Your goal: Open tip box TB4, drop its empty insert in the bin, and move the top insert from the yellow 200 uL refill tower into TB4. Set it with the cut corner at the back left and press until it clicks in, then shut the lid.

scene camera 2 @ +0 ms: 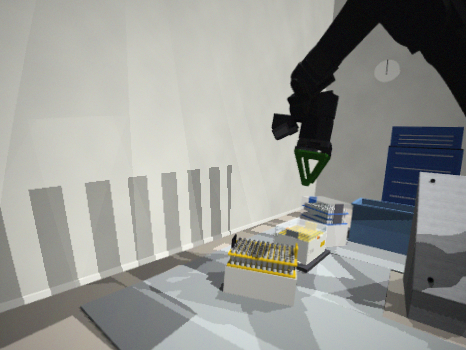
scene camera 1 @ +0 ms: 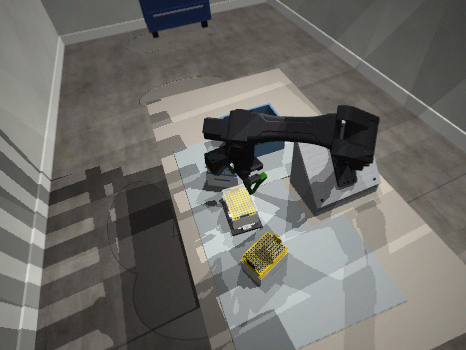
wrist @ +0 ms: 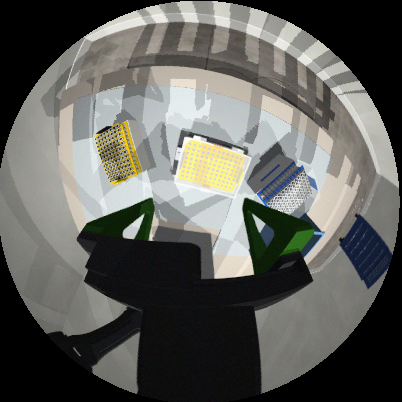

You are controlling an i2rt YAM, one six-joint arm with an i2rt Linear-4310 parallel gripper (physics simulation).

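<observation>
Tip box TB4 [scene camera 1: 242, 207] [scene camera 2: 301, 240] [wrist: 212, 166] is the white box in the middle on a dark base; its label is not readable. A yellow insert with open holes shows through its clear lid, which looks shut. The yellow refill tower [scene camera 1: 265, 255] [scene camera 2: 261, 272] [wrist: 119, 152] stands apart from it, nearer scene camera 2, with yellow inserts full of tips stacked on a white base. My gripper [scene camera 1: 247, 186] [scene camera 2: 306, 183] [wrist: 197, 202] is open and empty, high above the table near TB4. The blue bin [scene camera 1: 272, 144] [scene camera 2: 382, 227] [wrist: 313, 244] is partly hidden by the arm in scene camera 1.
A blue-edged tip tower [scene camera 1: 222, 179] [scene camera 2: 334, 231] [wrist: 290, 191] stands between TB4 and the bin, partly under the arm in scene camera 1. The grey slanted arm mount [scene camera 1: 325, 192] [scene camera 2: 442, 250] stands at the right. A blue cabinet [scene camera 1: 175, 16] [scene camera 2: 425, 167] [wrist: 367, 252] stands on the floor beyond.
</observation>
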